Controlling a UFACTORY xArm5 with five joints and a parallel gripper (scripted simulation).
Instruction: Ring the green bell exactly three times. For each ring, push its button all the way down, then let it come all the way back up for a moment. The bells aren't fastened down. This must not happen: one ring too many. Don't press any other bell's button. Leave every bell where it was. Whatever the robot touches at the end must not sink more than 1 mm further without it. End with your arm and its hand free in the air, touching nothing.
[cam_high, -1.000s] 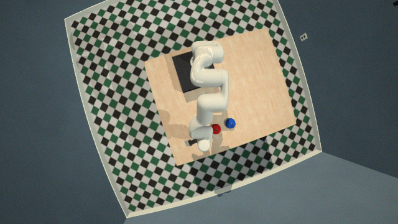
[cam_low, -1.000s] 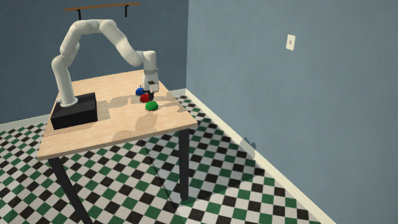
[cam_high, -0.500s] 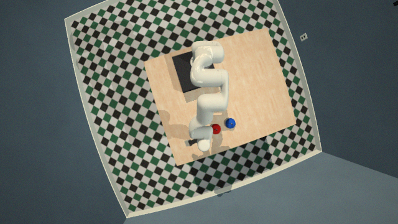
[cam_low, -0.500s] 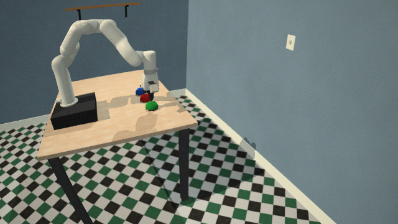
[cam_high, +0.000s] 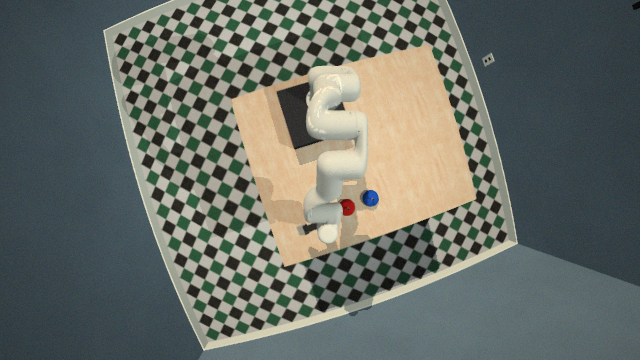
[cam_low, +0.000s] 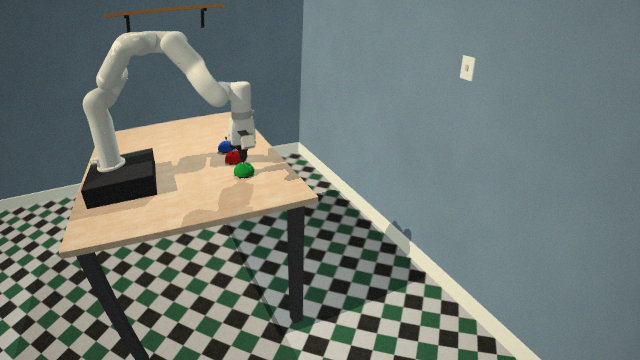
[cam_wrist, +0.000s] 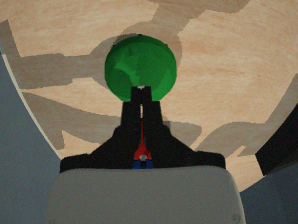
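Right now the green bell is 4 cm below my hand. The rest, counted from my hand: blue bell: 5 cm behind, 26 cm to the left, 4 cm below; then red bell: 3 cm behind, 13 cm to the left, 4 cm below.
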